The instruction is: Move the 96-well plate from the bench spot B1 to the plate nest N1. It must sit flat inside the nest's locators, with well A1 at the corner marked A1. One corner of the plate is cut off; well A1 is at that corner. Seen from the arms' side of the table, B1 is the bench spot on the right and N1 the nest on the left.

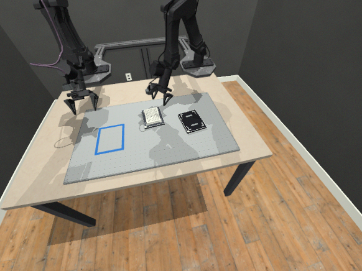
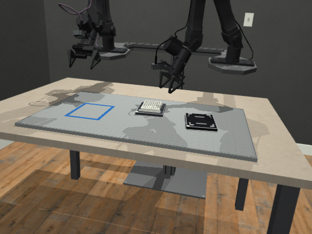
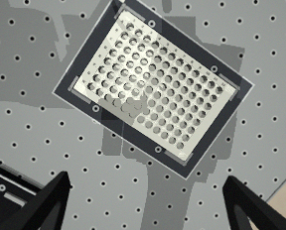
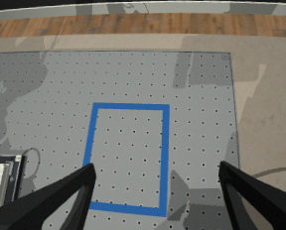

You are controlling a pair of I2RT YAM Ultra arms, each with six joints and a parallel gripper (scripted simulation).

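Right now my left hand is 4 cm short of the white 96-well plate, 5 cm to the left of it and 8 cm above it. From my left hand the other things lie so: black plate nest 9 cm ahead, 19 cm to the left, 9 cm below.
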